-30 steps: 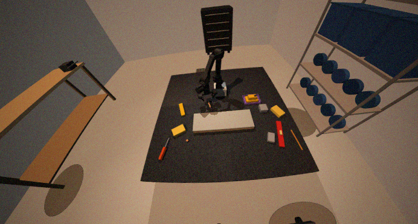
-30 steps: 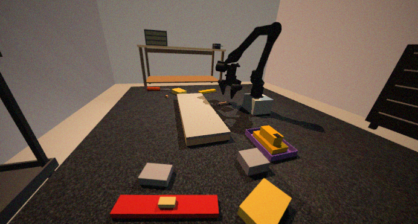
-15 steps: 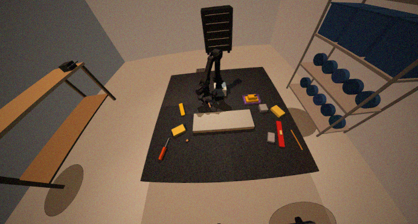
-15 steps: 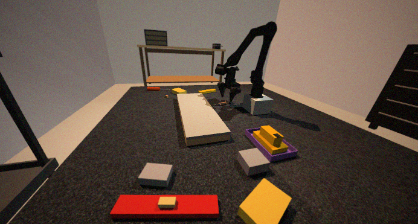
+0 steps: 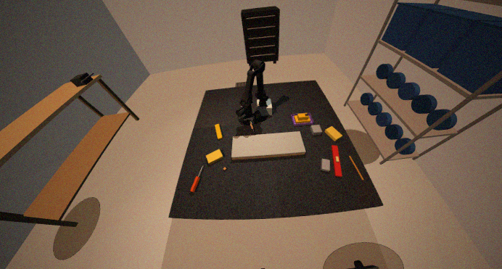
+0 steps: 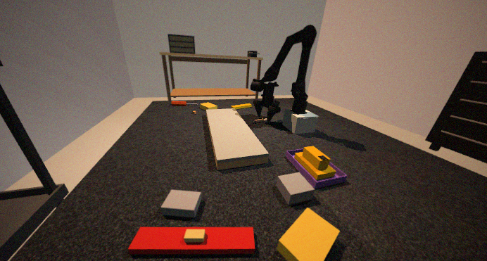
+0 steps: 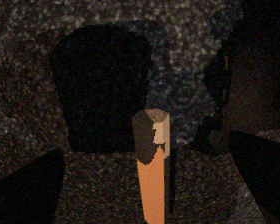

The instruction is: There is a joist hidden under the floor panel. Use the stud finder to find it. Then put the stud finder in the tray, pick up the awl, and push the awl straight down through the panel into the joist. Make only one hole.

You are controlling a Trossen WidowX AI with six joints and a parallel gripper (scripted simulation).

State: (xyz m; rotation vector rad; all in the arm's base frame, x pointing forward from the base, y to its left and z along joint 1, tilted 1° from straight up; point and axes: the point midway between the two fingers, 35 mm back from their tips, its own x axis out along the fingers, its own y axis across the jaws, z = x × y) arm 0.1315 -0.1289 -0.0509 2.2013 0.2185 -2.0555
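The awl lies 5 cm ahead of my gripper tip and 1 cm to the left of it. From my gripper tip the other things lie so: purple tray 44 cm to the left, 3 cm ahead; then stud finder 46 cm to the left, 4 cm above, 3 cm ahead; then square indicator window 47 cm to the left, 5 cm above, 3 cm ahead.
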